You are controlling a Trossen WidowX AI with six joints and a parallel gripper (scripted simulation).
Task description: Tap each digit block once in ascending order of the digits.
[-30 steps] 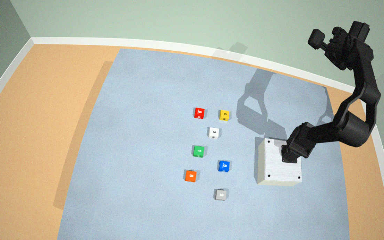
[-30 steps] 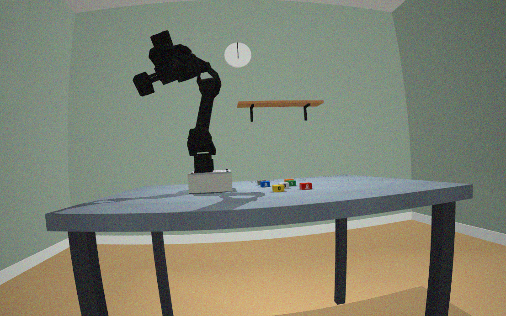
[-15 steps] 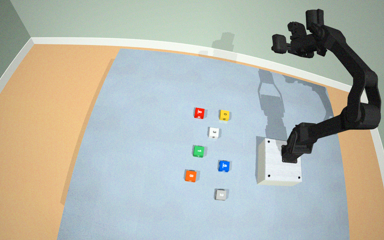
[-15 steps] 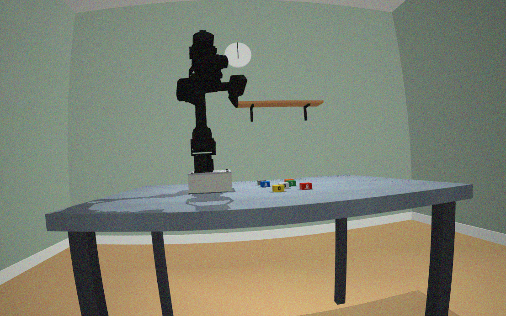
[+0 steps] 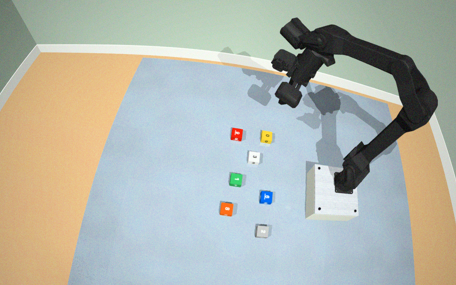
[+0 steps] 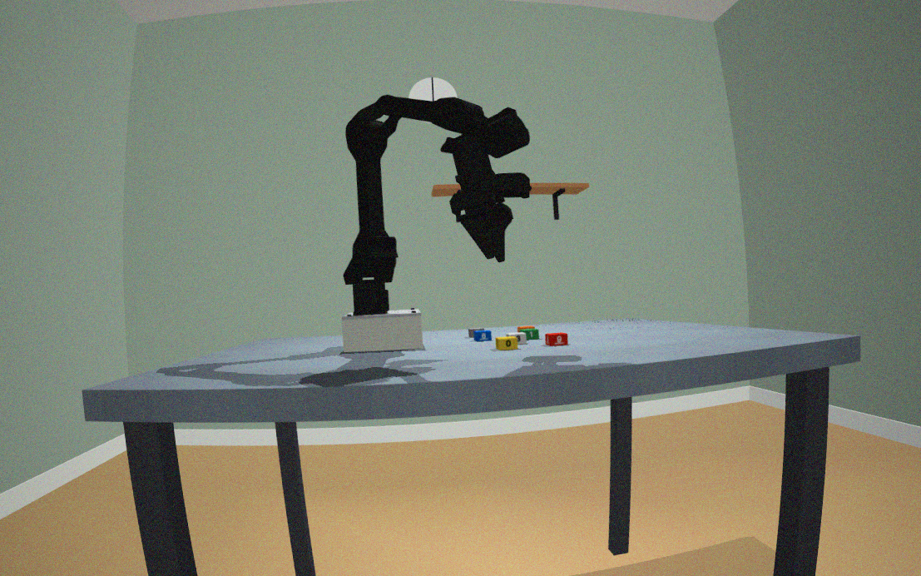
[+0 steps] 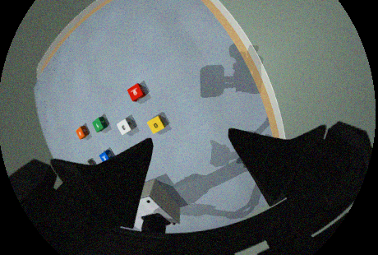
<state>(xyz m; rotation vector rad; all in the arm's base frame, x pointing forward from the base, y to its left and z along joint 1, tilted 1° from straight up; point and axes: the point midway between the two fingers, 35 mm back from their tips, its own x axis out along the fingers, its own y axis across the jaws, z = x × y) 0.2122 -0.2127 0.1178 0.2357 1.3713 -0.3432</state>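
Now: gripper tip 20 mm short of the yellow block, 70 mm to the right of it and 140 mm above it. Also, from my gripper tip: red block (120 mm ahead, 80 mm to the left, 140 mm below); white block (60 mm ahead, 150 mm to the left, 140 mm below); green block (100 mm ahead, 220 mm to the left, 140 mm below).
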